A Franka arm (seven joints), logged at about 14 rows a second.
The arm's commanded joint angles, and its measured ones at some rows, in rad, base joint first. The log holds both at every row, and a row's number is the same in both.
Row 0, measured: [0.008 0.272 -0.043 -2.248 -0.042 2.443 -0.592]
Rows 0 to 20, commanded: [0.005 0.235 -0.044 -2.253 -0.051 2.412 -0.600]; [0.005 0.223 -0.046 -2.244 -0.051 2.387 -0.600]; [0.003 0.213 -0.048 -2.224 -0.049 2.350 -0.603]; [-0.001 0.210 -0.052 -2.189 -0.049 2.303 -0.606]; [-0.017 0.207 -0.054 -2.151 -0.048 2.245 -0.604]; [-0.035 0.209 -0.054 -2.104 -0.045 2.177 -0.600]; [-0.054 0.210 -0.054 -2.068 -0.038 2.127 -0.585]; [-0.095 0.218 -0.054 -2.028 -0.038 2.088 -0.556]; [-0.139 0.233 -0.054 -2.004 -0.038 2.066 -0.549]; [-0.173 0.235 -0.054 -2.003 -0.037 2.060 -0.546]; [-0.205 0.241 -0.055 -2.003 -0.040 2.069 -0.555]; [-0.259 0.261 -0.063 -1.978 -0.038 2.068 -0.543]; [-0.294 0.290 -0.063 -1.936 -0.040 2.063 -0.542]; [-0.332 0.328 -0.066 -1.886 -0.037 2.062 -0.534]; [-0.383 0.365 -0.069 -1.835 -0.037 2.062 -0.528]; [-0.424 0.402 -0.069 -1.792 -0.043 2.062 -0.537]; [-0.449 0.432 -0.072 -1.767 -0.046 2.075 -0.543]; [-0.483 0.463 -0.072 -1.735 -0.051 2.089 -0.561]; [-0.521 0.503 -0.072 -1.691 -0.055 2.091 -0.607]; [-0.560 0.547 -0.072 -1.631 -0.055 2.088 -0.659]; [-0.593 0.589 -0.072 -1.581 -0.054 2.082 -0.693]
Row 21, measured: [-0.530 0.487 -0.085 -1.719 -0.044 2.103 -0.631]
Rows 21 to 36, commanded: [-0.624 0.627 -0.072 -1.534 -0.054 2.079 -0.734]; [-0.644 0.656 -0.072 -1.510 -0.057 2.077 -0.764]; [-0.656 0.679 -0.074 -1.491 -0.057 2.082 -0.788]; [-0.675 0.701 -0.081 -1.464 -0.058 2.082 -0.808]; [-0.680 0.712 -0.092 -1.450 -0.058 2.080 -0.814]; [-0.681 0.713 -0.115 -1.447 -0.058 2.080 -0.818]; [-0.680 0.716 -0.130 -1.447 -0.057 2.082 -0.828]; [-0.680 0.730 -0.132 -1.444 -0.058 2.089 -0.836]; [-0.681 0.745 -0.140 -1.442 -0.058 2.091 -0.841]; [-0.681 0.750 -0.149 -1.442 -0.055 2.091 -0.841]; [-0.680 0.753 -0.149 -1.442 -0.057 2.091 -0.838]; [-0.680 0.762 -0.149 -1.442 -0.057 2.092 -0.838]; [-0.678 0.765 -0.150 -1.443 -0.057 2.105 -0.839]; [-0.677 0.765 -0.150 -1.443 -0.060 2.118 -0.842]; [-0.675 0.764 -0.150 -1.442 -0.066 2.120 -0.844]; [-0.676 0.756 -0.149 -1.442 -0.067 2.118 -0.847]
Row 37, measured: [-0.674 0.752 -0.150 -1.473 -0.051 2.124 -0.829]
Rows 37 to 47, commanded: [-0.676 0.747 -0.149 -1.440 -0.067 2.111 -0.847]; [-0.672 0.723 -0.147 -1.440 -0.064 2.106 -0.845]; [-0.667 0.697 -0.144 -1.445 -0.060 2.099 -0.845]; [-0.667 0.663 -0.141 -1.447 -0.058 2.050 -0.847]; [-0.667 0.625 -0.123 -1.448 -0.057 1.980 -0.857]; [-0.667 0.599 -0.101 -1.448 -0.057 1.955 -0.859]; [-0.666 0.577 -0.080 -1.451 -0.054 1.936 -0.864]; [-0.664 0.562 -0.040 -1.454 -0.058 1.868 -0.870]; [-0.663 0.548 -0.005 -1.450 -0.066 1.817 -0.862]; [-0.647 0.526 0.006 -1.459 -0.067 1.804 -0.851]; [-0.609 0.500 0.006 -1.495 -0.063 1.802 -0.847]
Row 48, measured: [-0.651 0.554 -0.004 -1.429 -0.054 1.817 -0.851]
